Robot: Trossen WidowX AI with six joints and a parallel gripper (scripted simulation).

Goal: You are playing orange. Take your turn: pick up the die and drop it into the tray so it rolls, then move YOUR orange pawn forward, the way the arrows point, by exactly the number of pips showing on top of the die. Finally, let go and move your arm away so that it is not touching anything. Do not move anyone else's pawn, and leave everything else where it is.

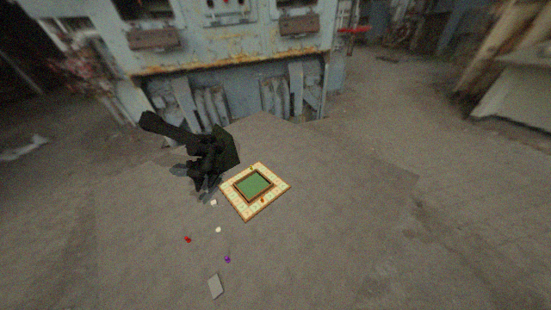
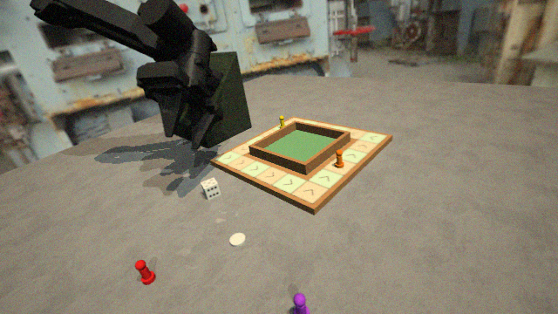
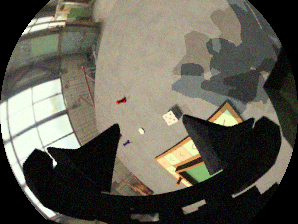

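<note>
Right now the white die is 3 cm ahead of my gripper tip, 1 cm to the left of it and 9 cm below it. The rest, counted from my gripper tip: green tray 5 cm ahead, 22 cm to the left, 10 cm below; then red pawn 13 cm ahead, 13 cm to the right, 9 cm below; then white disc 16 cm ahead, 1 cm to the right, 10 cm below.
</note>
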